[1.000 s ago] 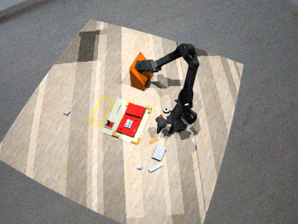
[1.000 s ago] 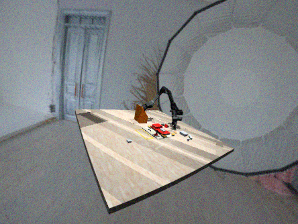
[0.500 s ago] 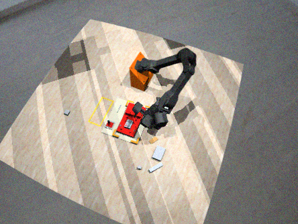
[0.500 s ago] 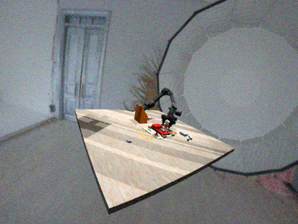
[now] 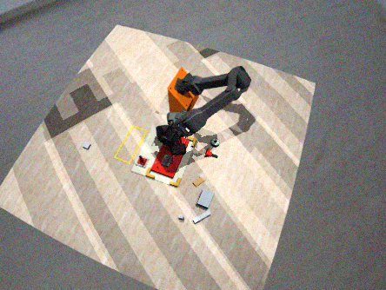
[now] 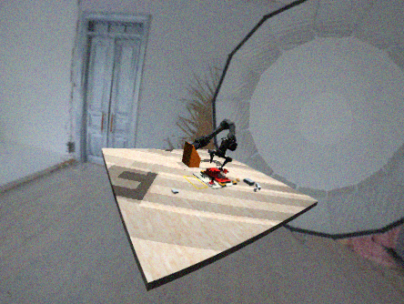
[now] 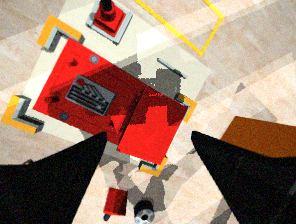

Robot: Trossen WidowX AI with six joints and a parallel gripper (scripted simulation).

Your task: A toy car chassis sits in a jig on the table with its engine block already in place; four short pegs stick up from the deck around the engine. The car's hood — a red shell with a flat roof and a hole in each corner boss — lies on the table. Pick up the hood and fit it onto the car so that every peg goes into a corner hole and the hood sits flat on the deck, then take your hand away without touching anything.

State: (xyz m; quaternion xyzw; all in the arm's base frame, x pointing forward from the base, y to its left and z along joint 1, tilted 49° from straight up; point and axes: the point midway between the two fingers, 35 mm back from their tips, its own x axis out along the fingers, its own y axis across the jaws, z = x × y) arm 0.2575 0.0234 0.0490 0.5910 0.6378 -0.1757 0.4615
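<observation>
Now: gripper tip 10 mm past the red hood and 40 mm above it. Also, from my gripper tip: wheel 90 mm behind, 180 mm to the left, 80 mm below; then tan piece 120 mm ahead, 150 mm to the left, 80 mm below; then grey engine block 80 mm ahead, 60 mm below.
</observation>
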